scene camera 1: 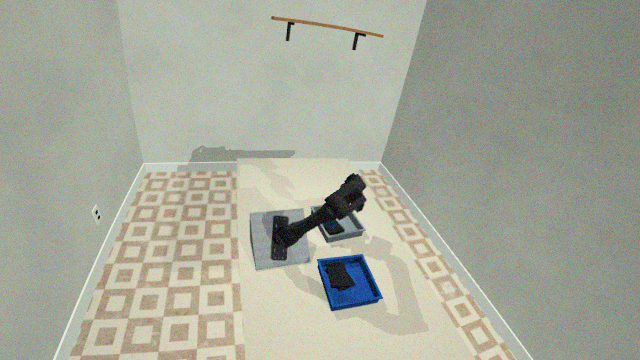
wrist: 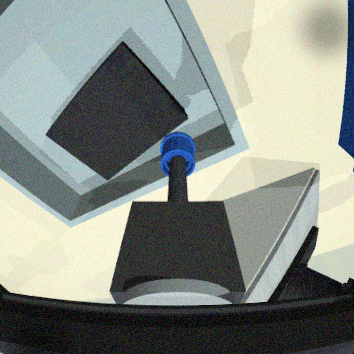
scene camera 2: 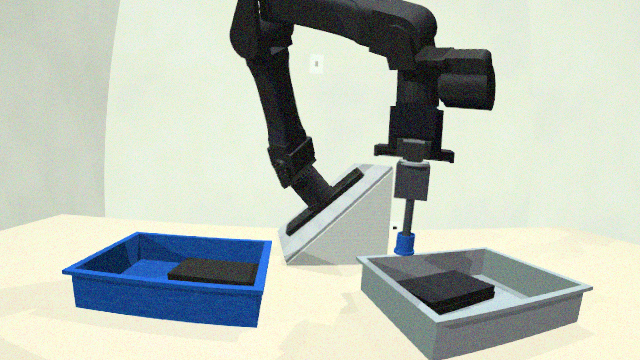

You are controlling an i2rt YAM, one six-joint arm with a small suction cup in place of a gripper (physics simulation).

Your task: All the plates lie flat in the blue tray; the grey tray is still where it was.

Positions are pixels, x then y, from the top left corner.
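Nothing is carried by my suction cup [scene camera 2: 404, 245], which is 11 cm from the middle of a grey tray [scene camera 2: 529, 300].
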